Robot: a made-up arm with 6 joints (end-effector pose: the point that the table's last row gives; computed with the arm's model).
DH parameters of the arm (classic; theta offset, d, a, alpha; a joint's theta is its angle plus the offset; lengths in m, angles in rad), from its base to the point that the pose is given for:
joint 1: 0 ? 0 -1.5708
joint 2: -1.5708 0 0.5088 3.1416
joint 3: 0 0 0 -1.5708
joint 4: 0 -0.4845 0 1.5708
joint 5: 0 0.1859 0 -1.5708
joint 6: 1.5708 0 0 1.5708
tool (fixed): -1.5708 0 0 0
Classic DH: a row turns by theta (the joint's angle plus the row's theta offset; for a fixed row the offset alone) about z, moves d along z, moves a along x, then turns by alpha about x.
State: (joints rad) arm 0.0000 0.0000 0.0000 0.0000 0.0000 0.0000
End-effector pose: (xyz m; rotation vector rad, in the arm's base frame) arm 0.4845 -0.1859 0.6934 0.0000 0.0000 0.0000
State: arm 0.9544 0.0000 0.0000 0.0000 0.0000 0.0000
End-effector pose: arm 0.4318 0.2879 0.6934 0.0000 0.0000 0.9544
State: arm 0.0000 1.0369 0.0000 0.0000 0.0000 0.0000
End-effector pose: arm 0.6845 -0.1859 0.0265 0.0000 1.0369 0.0000
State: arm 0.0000 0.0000 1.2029 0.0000 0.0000 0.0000
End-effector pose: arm 0.1742 -0.1859 1.1455 0.0000 -1.2029 0.0000
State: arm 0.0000 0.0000 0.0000 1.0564 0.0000 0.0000
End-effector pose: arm 0.4845 -0.0915 0.8552 -1.0564 0.0000 0.0000
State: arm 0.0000 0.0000 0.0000 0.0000 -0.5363 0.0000
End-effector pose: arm 0.4845 -0.1859 0.6934 0.0000 0.5363 0.0000
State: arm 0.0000 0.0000 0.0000 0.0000 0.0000 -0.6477
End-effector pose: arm 0.4845 -0.1859 0.6934 0.6477 0.0000 0.0000
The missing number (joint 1, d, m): 0.1846
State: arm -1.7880 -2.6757 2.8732 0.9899 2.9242 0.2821
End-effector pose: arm -0.1503 -0.2077 -0.4793 -1.4669 -1.3730 -0.2593
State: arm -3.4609 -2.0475 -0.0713 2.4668 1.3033 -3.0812
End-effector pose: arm 0.6664 -0.3732 0.3506 -0.8765 0.2837 -2.6329
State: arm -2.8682 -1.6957 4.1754 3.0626 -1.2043 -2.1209
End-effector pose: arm 0.1030 -0.1636 -0.0594 1.1162 -1.1193 2.4808
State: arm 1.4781 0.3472 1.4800 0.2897 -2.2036 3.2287
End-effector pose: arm 0.2080 0.3126 1.1243 1.8314 1.2453 -0.9325
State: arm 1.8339 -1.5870 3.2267 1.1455 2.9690 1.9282
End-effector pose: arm 0.1498 -0.2613 -0.2885 0.8197 -1.5766 0.8395
